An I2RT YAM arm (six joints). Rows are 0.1 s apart.
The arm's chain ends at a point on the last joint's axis. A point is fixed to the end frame.
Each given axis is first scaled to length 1.
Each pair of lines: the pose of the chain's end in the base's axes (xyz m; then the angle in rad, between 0 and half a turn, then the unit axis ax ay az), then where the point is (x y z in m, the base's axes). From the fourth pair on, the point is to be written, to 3 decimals.
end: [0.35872, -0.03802, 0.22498, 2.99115, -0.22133, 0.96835, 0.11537]
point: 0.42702 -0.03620 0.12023
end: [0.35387, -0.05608, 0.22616, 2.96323, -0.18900, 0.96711, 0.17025]
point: 0.42206 -0.04589 0.12182
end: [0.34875, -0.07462, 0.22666, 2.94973, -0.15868, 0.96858, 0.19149]
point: 0.41699 -0.06332 0.12247
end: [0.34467, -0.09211, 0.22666, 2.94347, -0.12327, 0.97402, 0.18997]
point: 0.413 -0.085 0.122
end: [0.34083, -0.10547, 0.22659, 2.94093, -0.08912, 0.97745, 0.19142]
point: 0.408 -0.102 0.121
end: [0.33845, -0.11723, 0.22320, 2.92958, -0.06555, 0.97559, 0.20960]
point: 0.406 -0.113 0.118
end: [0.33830, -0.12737, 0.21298, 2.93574, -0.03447, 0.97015, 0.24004]
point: 0.404 -0.119 0.107
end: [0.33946, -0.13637, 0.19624, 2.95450, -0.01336, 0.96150, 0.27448]
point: 0.402 -0.122 0.089
